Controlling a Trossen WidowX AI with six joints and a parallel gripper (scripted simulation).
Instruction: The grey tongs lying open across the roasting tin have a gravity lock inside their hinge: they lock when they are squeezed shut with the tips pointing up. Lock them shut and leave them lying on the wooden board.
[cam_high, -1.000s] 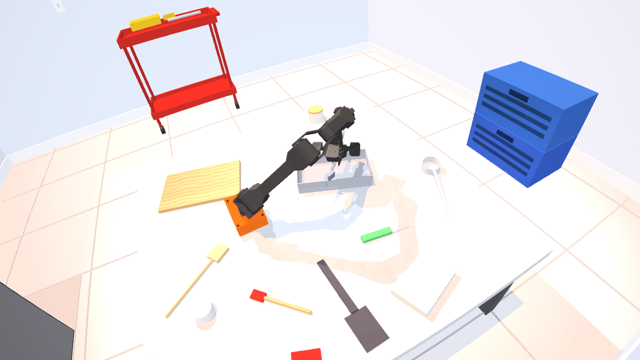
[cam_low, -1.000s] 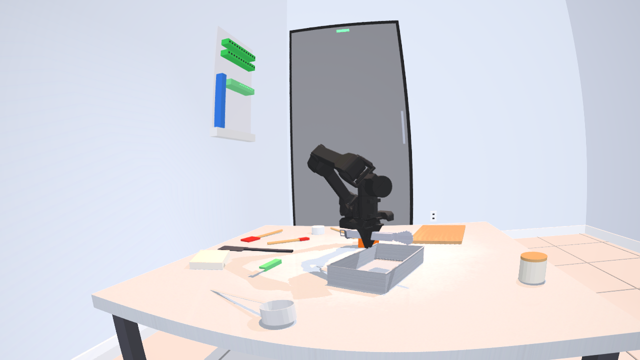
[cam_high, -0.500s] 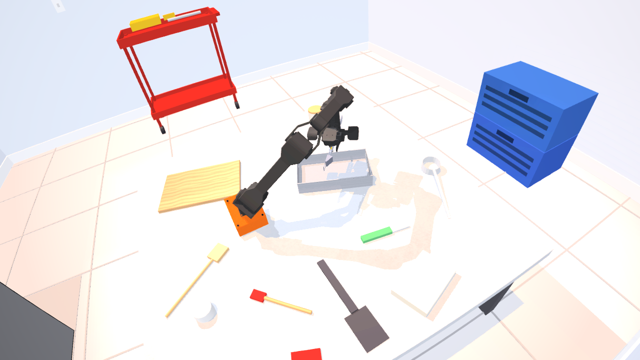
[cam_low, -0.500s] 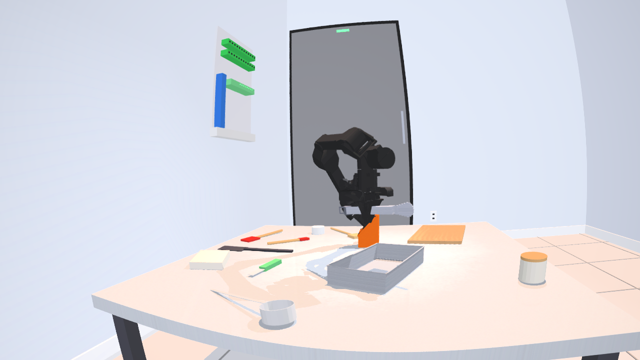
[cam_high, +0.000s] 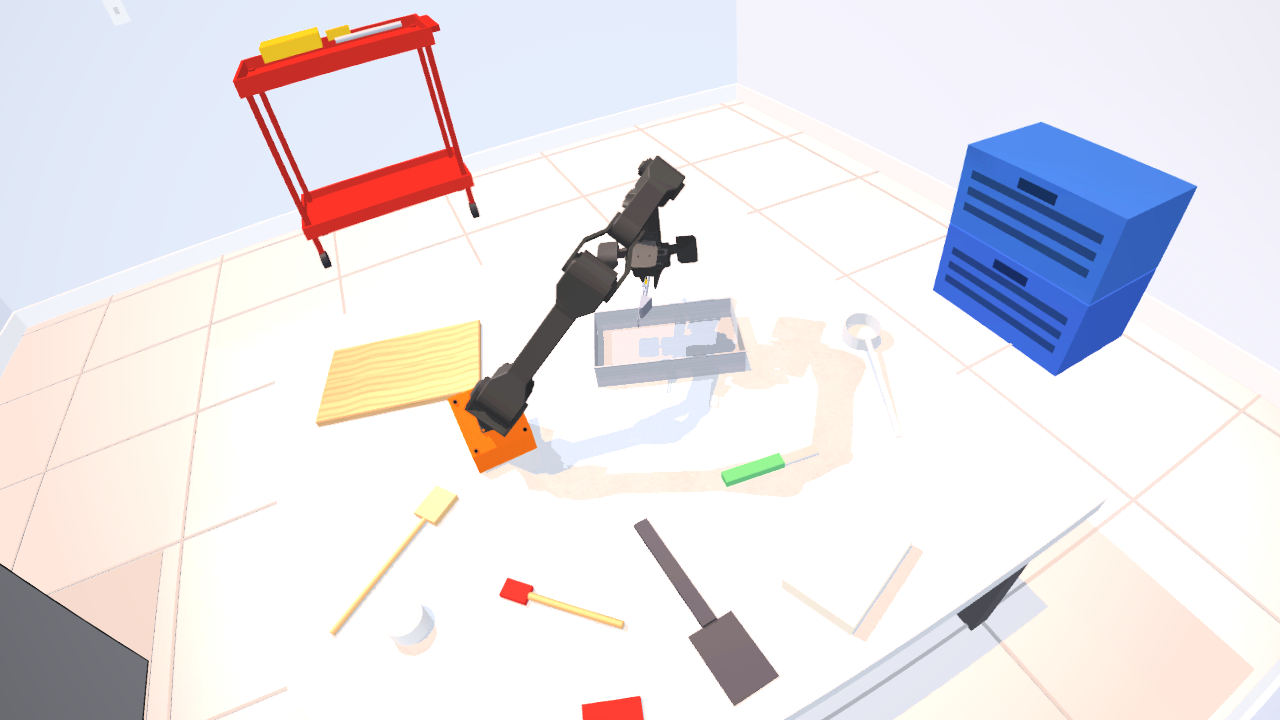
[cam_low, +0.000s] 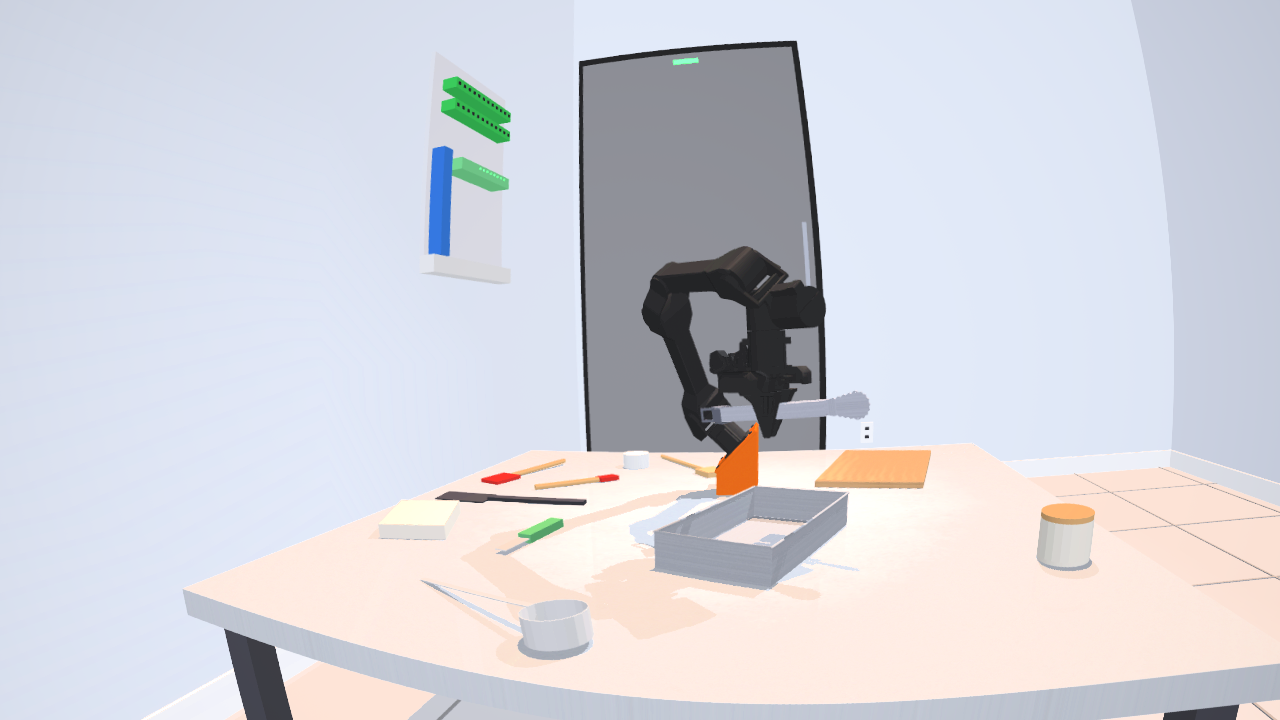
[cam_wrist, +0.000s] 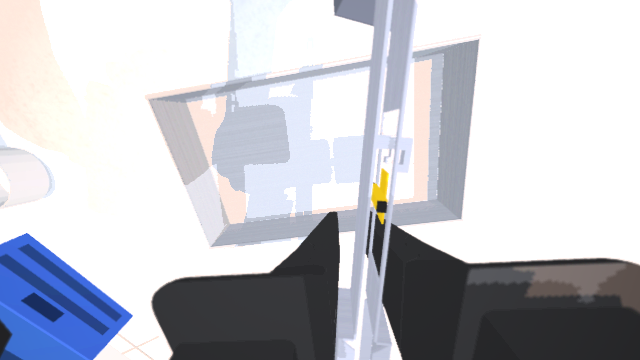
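Right now my gripper tip is 2 cm past the yellow lock piece, 2 cm to the left of it and 4 cm below it. From my gripper tip the other things lie so: grey roasting tin: 2 cm ahead, 1 cm to the right, 14 cm below; then green-handled tool: 5 cm ahead, 38 cm to the right, 16 cm below; then lidded jar: 15 cm ahead, 44 cm to the left, 13 cm below.
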